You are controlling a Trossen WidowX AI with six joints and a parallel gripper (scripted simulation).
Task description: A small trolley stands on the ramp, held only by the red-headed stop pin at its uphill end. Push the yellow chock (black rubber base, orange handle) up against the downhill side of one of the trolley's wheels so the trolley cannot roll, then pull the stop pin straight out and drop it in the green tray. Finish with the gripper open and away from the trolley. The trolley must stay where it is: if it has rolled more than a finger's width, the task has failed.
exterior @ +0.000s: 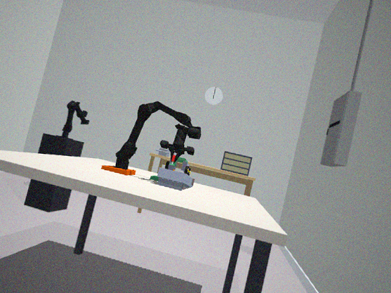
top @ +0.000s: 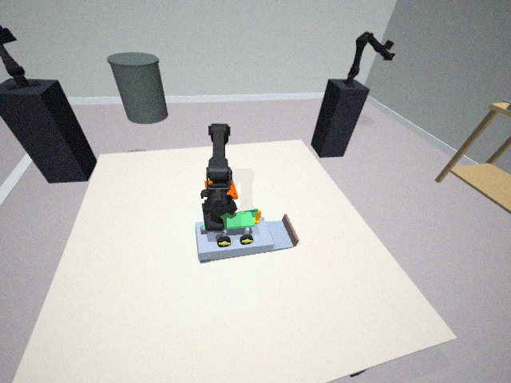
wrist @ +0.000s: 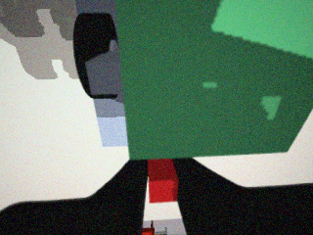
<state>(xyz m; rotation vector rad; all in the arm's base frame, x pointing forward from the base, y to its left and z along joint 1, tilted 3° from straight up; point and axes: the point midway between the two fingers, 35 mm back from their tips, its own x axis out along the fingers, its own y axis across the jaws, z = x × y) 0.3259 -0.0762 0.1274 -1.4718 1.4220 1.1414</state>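
My gripper tip is now 4 cm past the yellow chock, 19 cm to the right of it and 5 cm above it. Also, from my gripper tip: green-bodied trolley (1 cm ahead, 10 cm to the left, 2 cm below); grey ramp (1 cm ahead, 11 cm to the left, 8 cm below); stop pin (right at my gripper tip).
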